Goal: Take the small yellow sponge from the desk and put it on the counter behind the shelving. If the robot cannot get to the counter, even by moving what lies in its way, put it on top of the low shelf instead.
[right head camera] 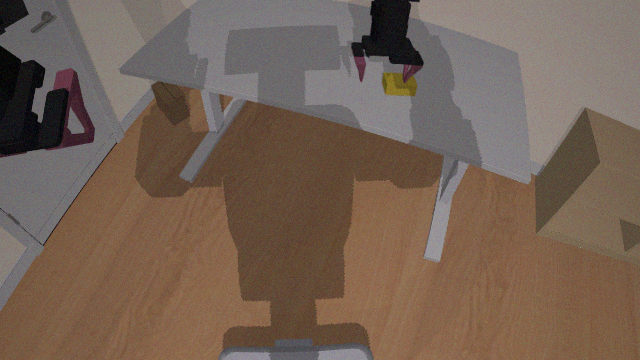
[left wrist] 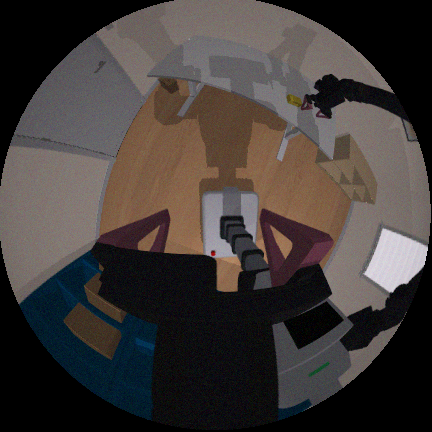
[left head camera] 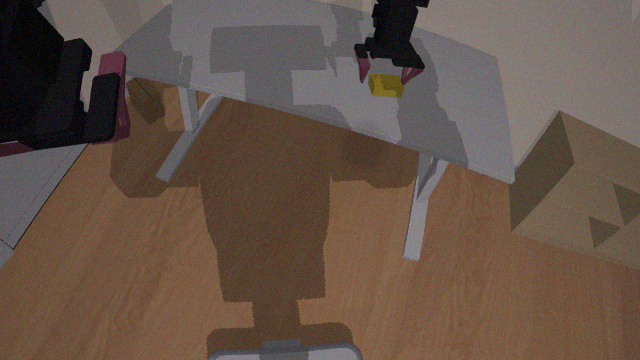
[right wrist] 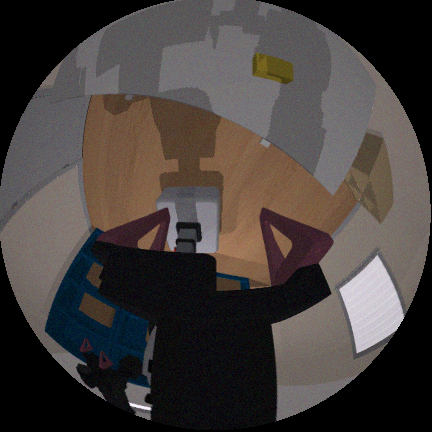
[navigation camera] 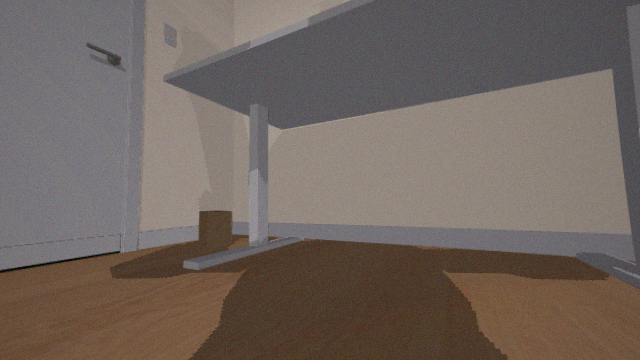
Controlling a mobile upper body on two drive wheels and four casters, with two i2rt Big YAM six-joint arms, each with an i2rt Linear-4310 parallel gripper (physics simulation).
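Frame: origin at the left arm's base, x ahead, y left, z up, level; centimetres.
Where they show: left gripper, between the fingertips: [right head camera: 58,141] [left wrist: 214,213] [left head camera: 83,136] [right wrist: 92,344]; right gripper, between the fingertips: [right head camera: 382,80] [left wrist: 308,112] [left head camera: 382,82] [right wrist: 214,212]; left arm's base, origin of its link: [right wrist: 127,369].
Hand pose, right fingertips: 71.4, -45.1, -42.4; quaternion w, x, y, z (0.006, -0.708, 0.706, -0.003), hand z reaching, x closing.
Each offset is from my right fingertips to the top centre of the thing, as dx, dy, dz.
The small yellow sponge {+28.6, -14.7, -22.1} [left head camera: 386,89] [right head camera: 399,87] [left wrist: 294,100] [right wrist: 272,68] lies on the grey desk [left head camera: 475,100] [right head camera: 495,100] [right wrist: 345,125] [navigation camera: 425,60]. My right gripper [left head camera: 383,81] [right head camera: 383,80] [left wrist: 308,112] [right wrist: 214,212] is open and empty over the desk. In the head views its fingertips are close to the sponge; in the right wrist view the sponge lies beyond the fingertips, apart from them. My left gripper [left wrist: 214,213] [right wrist: 93,344] is open and empty, off to the left of the desk. I cannot make out the counter.
A low beige unit [left head camera: 542,175] [right head camera: 567,175] [left wrist: 344,146] [right wrist: 367,150] stands at the desk's right end. Blue shelving [left wrist: 40,320] [right wrist: 57,320] holds brown boxes. A brown box {+101.9, +92.9, -80.6} [left head camera: 145,100] [right head camera: 170,102] [navigation camera: 215,227] stands near the desk's left leg. A door [left wrist: 70,90] [navigation camera: 60,125] is at left.
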